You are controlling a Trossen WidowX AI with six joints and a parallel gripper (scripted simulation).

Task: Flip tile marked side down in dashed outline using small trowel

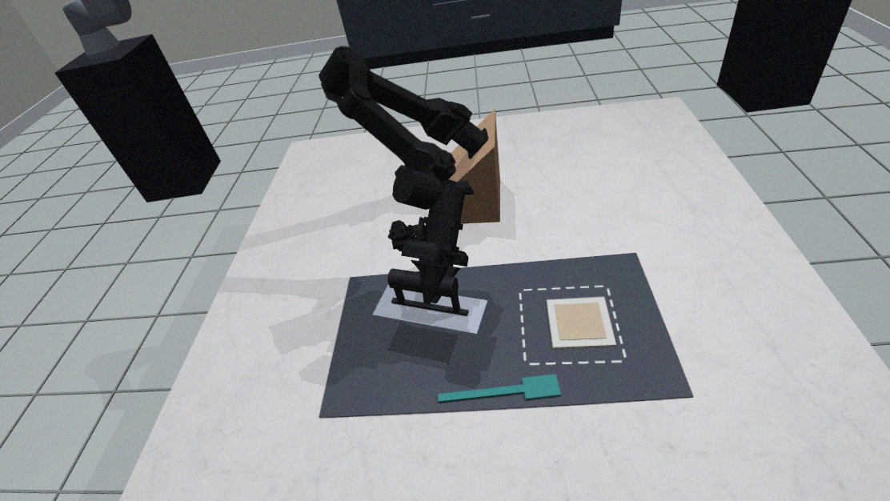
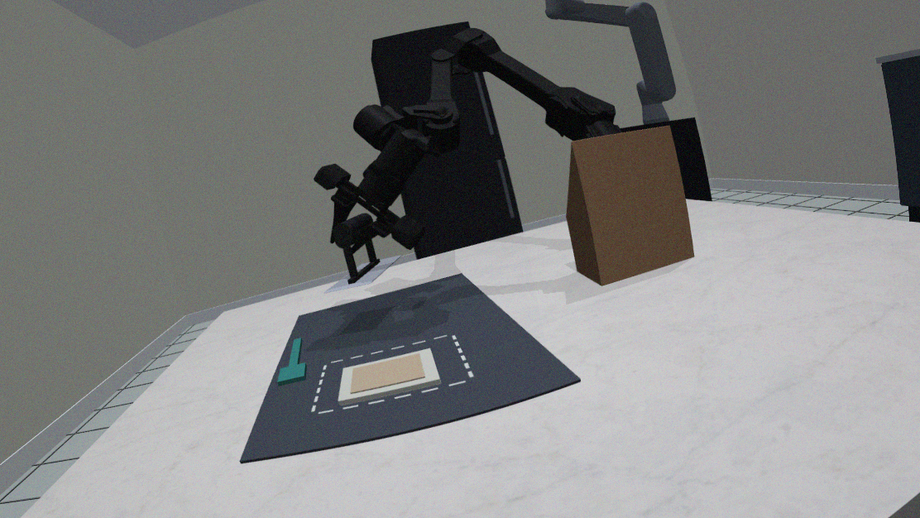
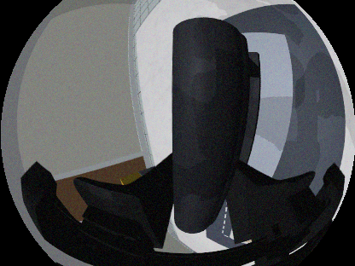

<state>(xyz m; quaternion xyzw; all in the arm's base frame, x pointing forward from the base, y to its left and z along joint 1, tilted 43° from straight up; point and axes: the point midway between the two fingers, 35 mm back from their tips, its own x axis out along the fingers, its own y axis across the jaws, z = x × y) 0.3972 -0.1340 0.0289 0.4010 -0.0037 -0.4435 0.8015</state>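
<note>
My gripper tip is 20 mm past the trowel, 10 mm to the right of it and 10 mm above it. Also, from my gripper tip: dark mat 150 mm below, 100 mm to the left, 30 mm behind; tile 270 mm to the left, 120 mm below, 10 mm behind; teal flat tool 120 mm to the left, 120 mm below, 110 mm ahead.
</note>
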